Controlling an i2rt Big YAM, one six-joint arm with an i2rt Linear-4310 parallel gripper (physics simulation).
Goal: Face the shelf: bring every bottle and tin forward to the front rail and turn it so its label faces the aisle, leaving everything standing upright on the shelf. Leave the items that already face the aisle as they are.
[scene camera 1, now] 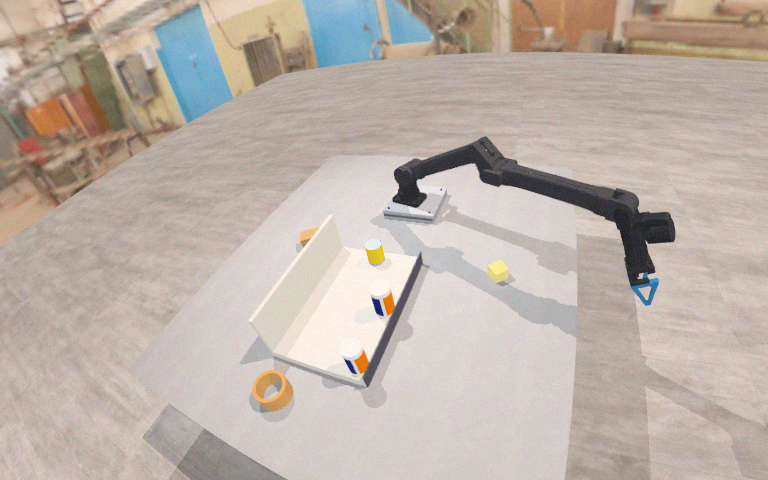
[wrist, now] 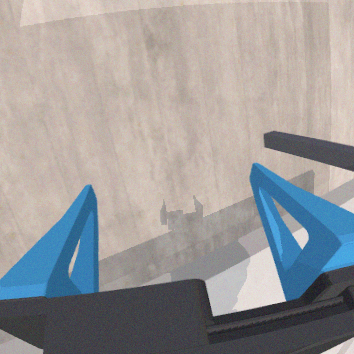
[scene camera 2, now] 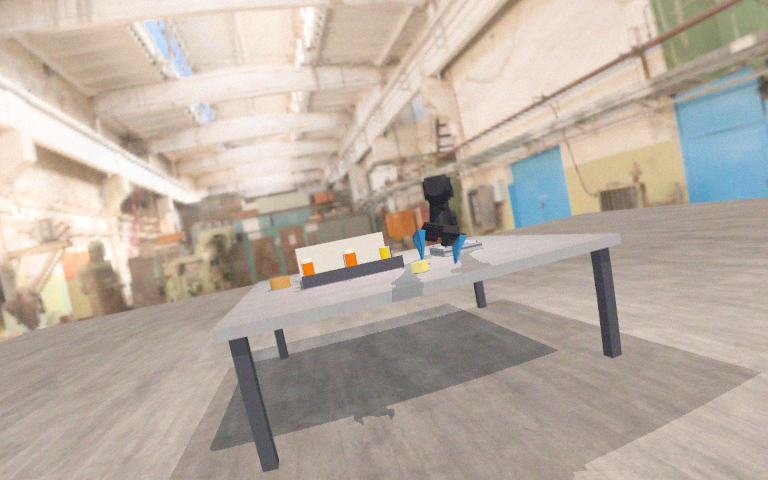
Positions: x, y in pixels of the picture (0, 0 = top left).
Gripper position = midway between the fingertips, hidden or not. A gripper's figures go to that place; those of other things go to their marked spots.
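The gripper (scene camera 1: 645, 296) is 103 cm from the lens, while a dark front rail (scene camera 1: 385, 338) is 92 cm from the lens.
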